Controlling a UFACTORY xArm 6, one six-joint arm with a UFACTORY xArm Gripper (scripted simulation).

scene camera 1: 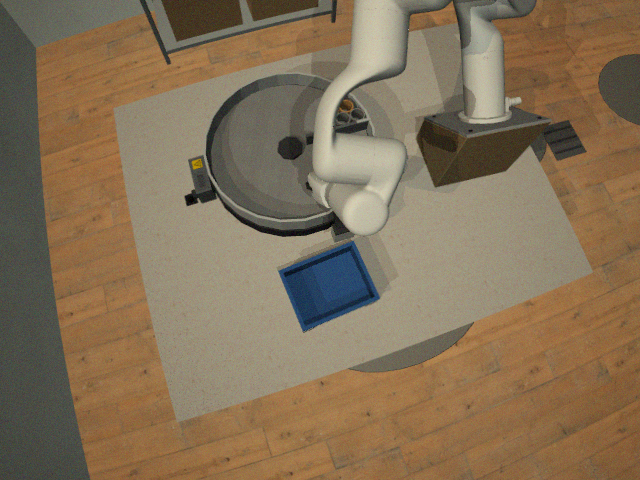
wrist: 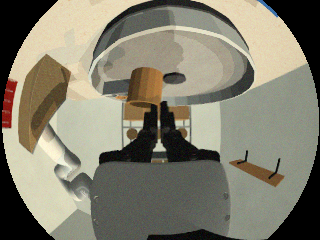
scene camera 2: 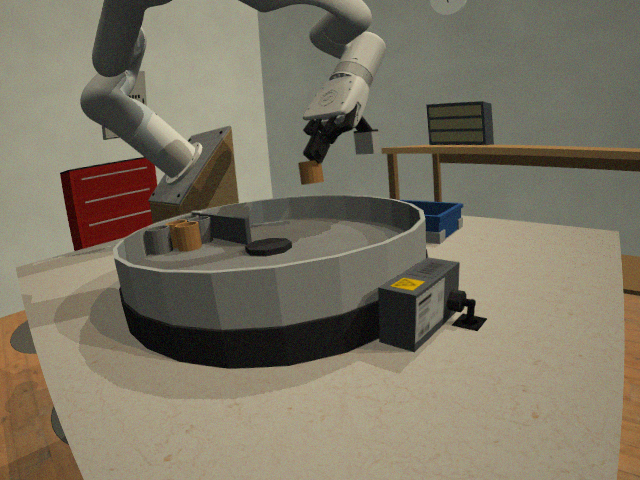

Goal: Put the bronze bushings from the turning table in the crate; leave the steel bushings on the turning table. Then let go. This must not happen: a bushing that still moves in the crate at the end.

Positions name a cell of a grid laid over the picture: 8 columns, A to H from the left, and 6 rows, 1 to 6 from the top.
Labels:
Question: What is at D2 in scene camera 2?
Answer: My gripper.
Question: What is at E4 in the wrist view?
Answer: My gripper.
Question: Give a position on a bronze bushing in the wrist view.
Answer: D3

